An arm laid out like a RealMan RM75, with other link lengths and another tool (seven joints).
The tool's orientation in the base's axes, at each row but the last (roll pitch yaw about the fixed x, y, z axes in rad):
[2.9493 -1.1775 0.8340]
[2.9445 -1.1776 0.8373]
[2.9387 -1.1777 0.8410]
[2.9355 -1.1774 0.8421]
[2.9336 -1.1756 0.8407]
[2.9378 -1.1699 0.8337]
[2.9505 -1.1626 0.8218]
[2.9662 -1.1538 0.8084]
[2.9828 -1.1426 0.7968]
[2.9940 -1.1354 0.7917]
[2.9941 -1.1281 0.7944]
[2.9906 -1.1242 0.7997]
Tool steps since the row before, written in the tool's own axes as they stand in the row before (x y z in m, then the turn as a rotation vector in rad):
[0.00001 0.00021 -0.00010 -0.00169 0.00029 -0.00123]
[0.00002 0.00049 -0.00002 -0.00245 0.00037 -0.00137]
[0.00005 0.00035 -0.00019 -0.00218 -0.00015 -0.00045]
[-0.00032 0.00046 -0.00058 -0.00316 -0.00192 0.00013]
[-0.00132 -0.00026 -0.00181 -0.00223 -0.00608 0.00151]
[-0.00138 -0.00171 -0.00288 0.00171 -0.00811 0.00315]
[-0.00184 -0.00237 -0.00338 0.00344 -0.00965 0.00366]
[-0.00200 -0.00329 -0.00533 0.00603 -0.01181 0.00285]
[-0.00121 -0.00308 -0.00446 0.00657 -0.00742 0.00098]
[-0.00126 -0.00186 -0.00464 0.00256 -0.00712 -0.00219]
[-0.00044 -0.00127 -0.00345 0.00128 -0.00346 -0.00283]
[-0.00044 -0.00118 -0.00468 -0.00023 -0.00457 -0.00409]
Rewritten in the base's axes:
[0.00006 -0.00022 0.00006 -0.00118 -0.00138 -0.00108]
[0.00029 -0.00039 0.00006 -0.00143 -0.00173 -0.00172]
[0.00008 -0.00037 0.00014 -0.00099 -0.00075 -0.00186]
[-0.00024 -0.00077 -0.00004 -0.00187 0.00069 -0.00312]
[-0.00186 -0.00114 -0.00056 -0.00309 0.00500 -0.00311]
[-0.00356 -0.00057 -0.00030 -0.00204 0.00863 -0.00027]
[-0.00446 -0.00044 -0.00055 -0.00211 0.01063 0.00100]
[-0.00653 -0.00080 0.00006 -0.00329 0.01267 0.00354]
[-0.00552 -0.00029 0.00053 -0.00186 0.00836 0.00509]
[-0.00492 -0.00139 0.00068 -0.00519 0.00522 0.00279]
[-0.00343 -0.00098 0.00098 -0.00380 0.00160 0.00214]
[-0.00427 -0.00171 0.00152 -0.00586 0.00134 0.00124]

